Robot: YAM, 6 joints.
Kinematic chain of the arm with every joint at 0, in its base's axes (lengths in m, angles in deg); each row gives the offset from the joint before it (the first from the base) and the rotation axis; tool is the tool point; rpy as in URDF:
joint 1: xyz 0 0 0.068 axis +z
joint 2: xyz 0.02 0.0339 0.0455 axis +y
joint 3: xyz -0.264 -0.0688 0 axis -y
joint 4: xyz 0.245 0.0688 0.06 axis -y
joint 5: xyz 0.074 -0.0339 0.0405 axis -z
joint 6: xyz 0.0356 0 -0.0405 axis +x
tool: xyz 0 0 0 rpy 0 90 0
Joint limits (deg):
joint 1: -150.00..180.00
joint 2: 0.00..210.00
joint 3: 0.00..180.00
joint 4: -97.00..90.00
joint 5: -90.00..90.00
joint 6: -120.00..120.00
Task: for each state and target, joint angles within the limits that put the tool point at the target. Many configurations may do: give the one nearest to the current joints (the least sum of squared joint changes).
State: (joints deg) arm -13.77 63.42 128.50 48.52 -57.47 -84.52
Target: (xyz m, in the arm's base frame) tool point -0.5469 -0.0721 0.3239
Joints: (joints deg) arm 10.08 18.96 156.78 39.51 -43.92 -84.52
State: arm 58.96 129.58 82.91 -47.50 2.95 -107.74
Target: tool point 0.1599 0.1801 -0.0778
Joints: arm 49.02 151.35 63.41 -48.71 4.19 -107.74
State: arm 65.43 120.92 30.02 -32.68 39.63 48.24
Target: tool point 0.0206 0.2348 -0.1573
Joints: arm 89.64 163.59 61.60 -14.31 32.48 48.24
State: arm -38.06 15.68 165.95 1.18 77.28 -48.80
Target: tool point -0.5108 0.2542 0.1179
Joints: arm -30.03 4.71 177.11 0.20 86.47 -48.80
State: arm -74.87 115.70 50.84 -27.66 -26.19 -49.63
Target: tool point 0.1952 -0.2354 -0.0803
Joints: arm -53.30 146.23 62.64 -17.88 -26.42 -49.63
